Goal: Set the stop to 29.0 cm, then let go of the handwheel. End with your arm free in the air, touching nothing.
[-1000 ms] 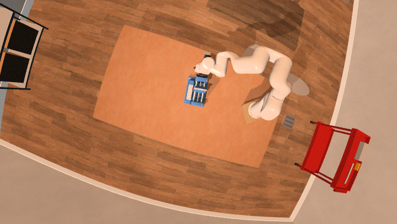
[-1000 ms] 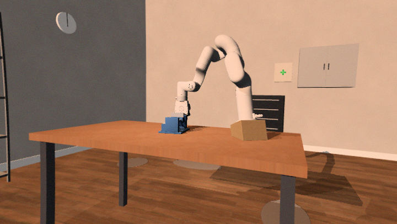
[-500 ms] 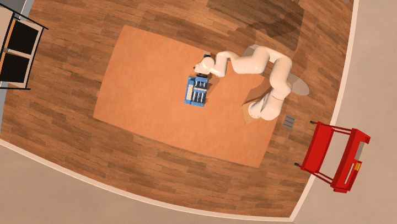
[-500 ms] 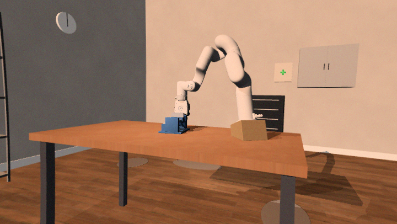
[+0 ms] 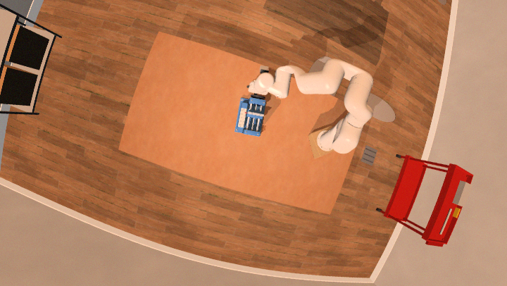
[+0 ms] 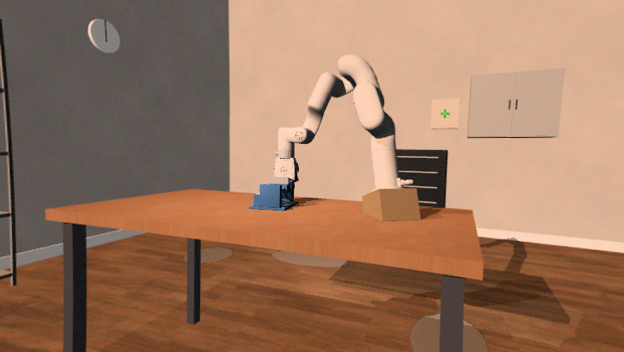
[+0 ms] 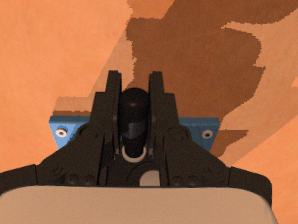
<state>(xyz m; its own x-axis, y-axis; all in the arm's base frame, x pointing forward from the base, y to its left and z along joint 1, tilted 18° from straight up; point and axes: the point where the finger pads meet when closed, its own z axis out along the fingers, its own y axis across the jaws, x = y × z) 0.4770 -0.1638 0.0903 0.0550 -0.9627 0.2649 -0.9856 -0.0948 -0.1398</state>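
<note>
The black crank handle is 10 mm to the left of my hand. The rest, counted from my hand: stop block (10 mm behind, 140 mm to the left, 40 mm above); then black handwheel (20 mm to the left).
</note>
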